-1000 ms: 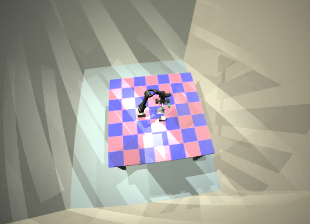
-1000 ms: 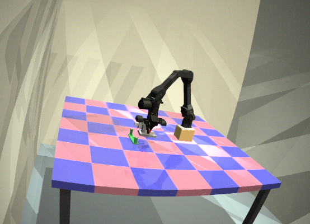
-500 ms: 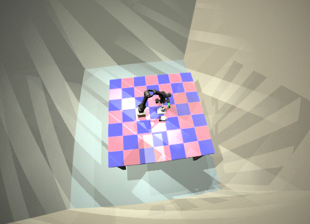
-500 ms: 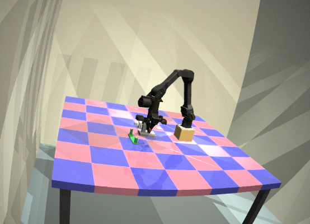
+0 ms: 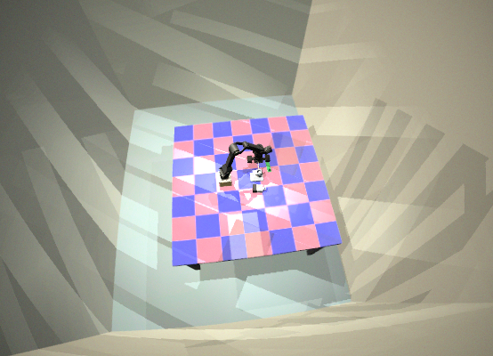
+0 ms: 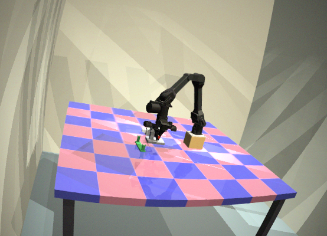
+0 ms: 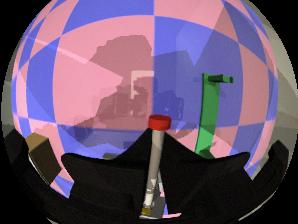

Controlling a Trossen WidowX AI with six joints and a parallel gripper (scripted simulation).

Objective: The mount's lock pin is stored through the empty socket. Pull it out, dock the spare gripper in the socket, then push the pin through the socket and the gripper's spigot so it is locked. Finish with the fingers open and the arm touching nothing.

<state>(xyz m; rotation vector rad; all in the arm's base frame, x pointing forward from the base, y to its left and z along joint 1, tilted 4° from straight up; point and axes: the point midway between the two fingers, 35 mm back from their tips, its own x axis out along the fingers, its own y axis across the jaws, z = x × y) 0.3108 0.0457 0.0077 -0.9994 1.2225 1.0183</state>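
The green bar-shaped piece is 9 cm ahead of my gripper tip, 3 cm below it and 2 cm to the right of it. Also, from my gripper tip: spare gripper (22 cm to the right, 7 cm behind, 3 cm below); grey mount (10 cm to the right, 4 cm behind).
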